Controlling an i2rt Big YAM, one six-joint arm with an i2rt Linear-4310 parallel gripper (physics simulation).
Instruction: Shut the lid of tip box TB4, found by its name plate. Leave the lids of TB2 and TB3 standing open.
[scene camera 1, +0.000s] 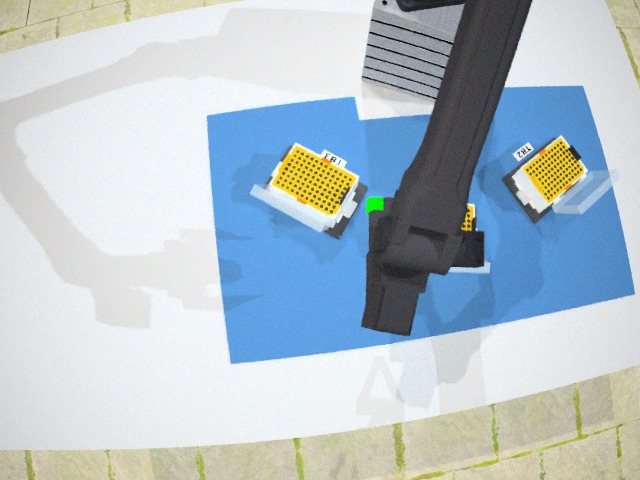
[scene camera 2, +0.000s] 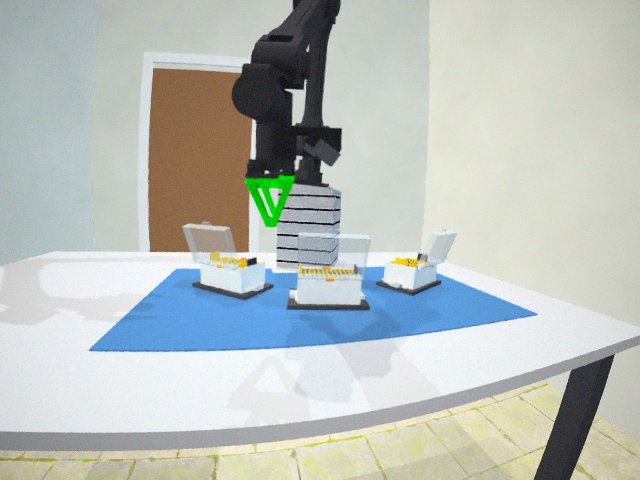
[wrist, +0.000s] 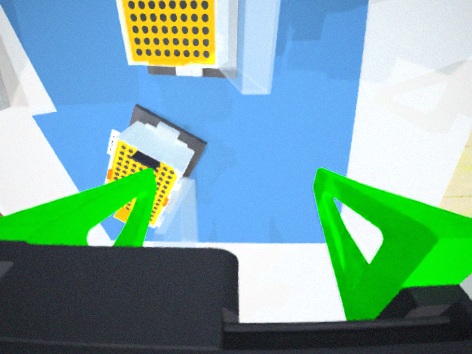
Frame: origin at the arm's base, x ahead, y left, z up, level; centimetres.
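Where they show: gripper, between the fingertips: (scene camera 2: 273, 220) (wrist: 235, 177); arm's base, origin of its link: (scene camera 2: 307, 186).
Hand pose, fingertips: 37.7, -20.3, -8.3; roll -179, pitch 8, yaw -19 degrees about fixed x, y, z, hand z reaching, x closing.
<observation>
Each offset is from my fingertips to the top centre of the thing, as dx, dy, dz. "*": to the spot under its first point. Level surfaces: height alone.
TB4 is the middle white tip box {-3.3, +12.2, -9.0} (scene camera 1: 467, 218) (scene camera 2: 329, 290) (wrist: 170, 32) with a yellow rack; the arm covers its name plate, but the other plates read TB3 and TB2. Its clear lid {+3.0, +9.8, -1.1} (scene camera 1: 478, 268) (scene camera 2: 336, 250) (wrist: 258, 45) stands open. TB3 (scene camera 1: 314, 180) (scene camera 2: 232, 277) (wrist: 145, 172) is at the left in both scene views, its lid {-12.5, -10.0, -1.1} (scene camera 1: 289, 208) (scene camera 2: 210, 240) open. TB2 (scene camera 1: 554, 171) (scene camera 2: 409, 274) is at the right, its lid {* -0.2, +40.0, -7.7} (scene camera 1: 584, 193) (scene camera 2: 442, 246) open. My gripper (scene camera 2: 271, 223) (wrist: 235, 177) is open and empty, above the lid tops, between TB3 and TB4.
The boxes stand on a blue mat {dz -16.5} (scene camera 1: 289, 310) (scene camera 2: 206, 330) (wrist: 280, 150) on a white table {dz -16.8} (scene camera 1: 103, 387) (scene camera 2: 155, 387). The arm's grey striped pedestal (scene camera 1: 405, 56) (scene camera 2: 308, 227) stands behind TB4. The dark arm crosses over TB4 in scene camera 1.
</observation>
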